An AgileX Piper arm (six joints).
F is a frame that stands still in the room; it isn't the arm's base.
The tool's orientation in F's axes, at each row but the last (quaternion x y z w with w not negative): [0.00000, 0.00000, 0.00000, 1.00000]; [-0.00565, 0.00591, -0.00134, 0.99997]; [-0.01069, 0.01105, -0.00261, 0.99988]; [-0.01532, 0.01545, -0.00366, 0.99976]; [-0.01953, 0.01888, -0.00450, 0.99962]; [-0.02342, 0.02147, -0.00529, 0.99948]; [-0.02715, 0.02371, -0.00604, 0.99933]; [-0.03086, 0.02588, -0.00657, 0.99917]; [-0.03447, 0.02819, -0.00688, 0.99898]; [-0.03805, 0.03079, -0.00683, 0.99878]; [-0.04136, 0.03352, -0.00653, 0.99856]
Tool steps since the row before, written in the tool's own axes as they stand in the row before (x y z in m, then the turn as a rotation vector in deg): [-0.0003, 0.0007, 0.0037, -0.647, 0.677, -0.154]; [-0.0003, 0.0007, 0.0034, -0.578, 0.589, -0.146]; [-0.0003, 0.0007, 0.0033, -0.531, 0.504, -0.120]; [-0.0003, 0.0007, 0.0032, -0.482, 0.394, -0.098]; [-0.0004, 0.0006, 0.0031, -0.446, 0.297, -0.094]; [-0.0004, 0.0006, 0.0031, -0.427, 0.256, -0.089]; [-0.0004, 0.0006, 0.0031, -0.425, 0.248, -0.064]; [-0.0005, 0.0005, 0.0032, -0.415, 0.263, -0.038]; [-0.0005, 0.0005, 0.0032, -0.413, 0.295, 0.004]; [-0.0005, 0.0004, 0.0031, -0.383, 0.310, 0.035]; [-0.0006, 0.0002, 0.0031, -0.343, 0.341, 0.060]
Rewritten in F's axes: [-0.0003, 0.0007, 0.0037, -0.647, 0.677, -0.154]; [-0.0003, 0.0007, 0.0034, -0.578, 0.589, -0.146]; [-0.0002, 0.0008, 0.0033, -0.531, 0.504, -0.119]; [-0.0002, 0.0008, 0.0032, -0.482, 0.395, -0.095]; [-0.0003, 0.0007, 0.0031, -0.447, 0.297, -0.089]; [-0.0003, 0.0007, 0.0031, -0.428, 0.257, -0.083]; [-0.0002, 0.0008, 0.0031, -0.425, 0.250, -0.057]; [-0.0003, 0.0007, 0.0032, -0.413, 0.266, -0.033]; [-0.0003, 0.0007, 0.0032, -0.409, 0.301, 0.007]; [-0.0003, 0.0006, 0.0031, -0.377, 0.318, 0.034]; [-0.0004, 0.0005, 0.0031, -0.335, 0.350, 0.054]
